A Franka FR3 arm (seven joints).
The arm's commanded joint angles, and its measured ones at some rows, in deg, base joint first. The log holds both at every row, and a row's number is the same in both.
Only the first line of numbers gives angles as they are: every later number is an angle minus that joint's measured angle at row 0.
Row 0, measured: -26.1, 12.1, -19.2, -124.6, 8.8, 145.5, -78.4
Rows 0 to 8, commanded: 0.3, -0.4, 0.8, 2.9, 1.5, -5.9, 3.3; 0.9, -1.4, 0.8, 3.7, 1.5, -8.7, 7.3; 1.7, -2.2, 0.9, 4.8, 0.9, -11.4, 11.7; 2.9, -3.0, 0.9, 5.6, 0.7, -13.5, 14.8; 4.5, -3.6, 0.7, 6.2, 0.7, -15.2, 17.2; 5.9, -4.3, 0.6, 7.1, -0.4, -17.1, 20.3; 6.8, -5.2, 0.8, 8.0, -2.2, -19.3, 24.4; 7.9, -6.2, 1.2, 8.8, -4.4, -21.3, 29.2; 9.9, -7.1, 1.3, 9.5, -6.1, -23.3, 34.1
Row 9, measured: 6.1, -3.9, 1.0, 7.7, -1.5, -17.3, 22.2
